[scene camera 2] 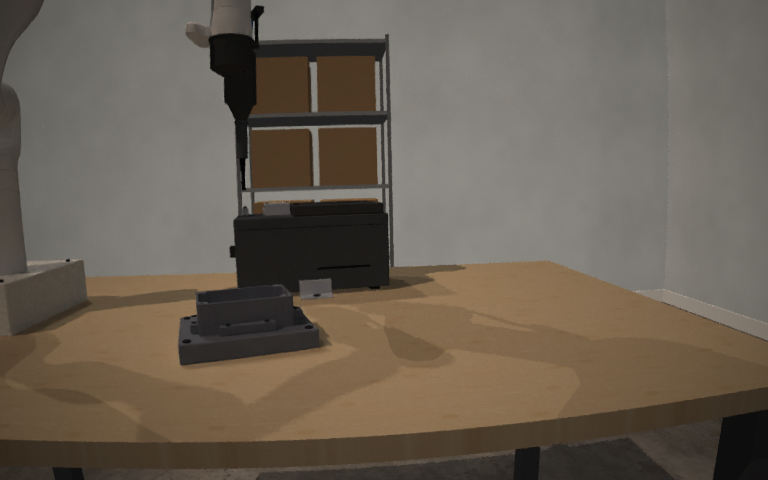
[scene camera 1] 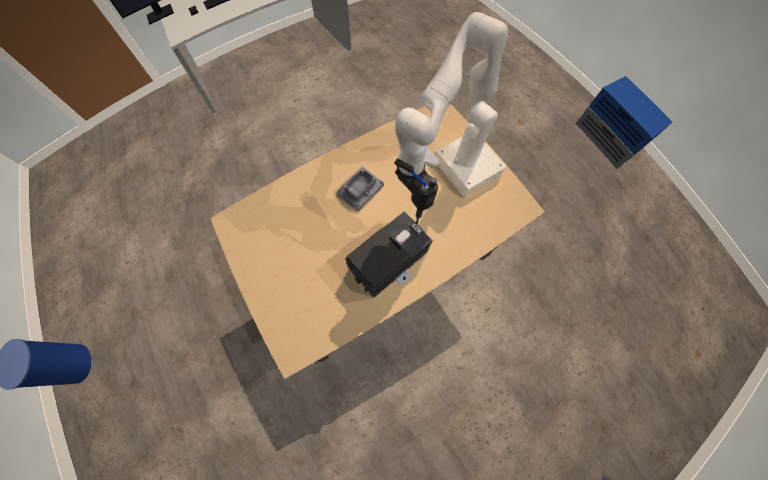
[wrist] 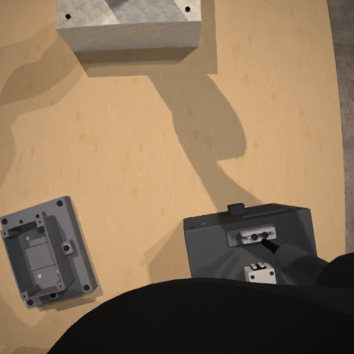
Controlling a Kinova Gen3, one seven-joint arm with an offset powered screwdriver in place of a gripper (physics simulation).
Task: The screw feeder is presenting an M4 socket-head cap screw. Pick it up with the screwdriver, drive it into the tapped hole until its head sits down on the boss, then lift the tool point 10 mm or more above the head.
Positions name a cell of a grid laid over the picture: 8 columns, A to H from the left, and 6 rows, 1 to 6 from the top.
Labels:
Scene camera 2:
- black screw feeder: C4
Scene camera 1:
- black screw feeder: E4
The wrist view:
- black screw feeder: E5

